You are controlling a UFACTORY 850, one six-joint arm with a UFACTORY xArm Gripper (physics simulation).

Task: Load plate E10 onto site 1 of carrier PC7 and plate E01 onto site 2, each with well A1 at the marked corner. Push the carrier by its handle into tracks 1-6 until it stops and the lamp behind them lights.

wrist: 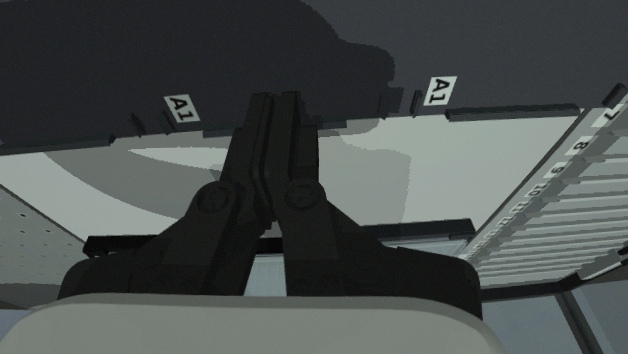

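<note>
The dark carrier (500, 55) fills the upper part of the view, with edge rails and two white A1 labels (182, 108) (440, 90) at site corners. Part of it lies in the shadow of the arm. My gripper (281, 122) is shut with nothing between its fingertips, which show in front of the carrier's edge between the two labels. The numbered tracks (565, 185) run along the right side, with labels from 7 upward showing. Plates E10 and E01, the carrier's handle and the lamp do not show in this view.
A pale surface (450, 155) lies beyond the carrier's edge, with a dark bar (425, 228) along its far side. A perforated light panel (35, 235) is at the left. A dark post (580, 320) stands at the lower right.
</note>
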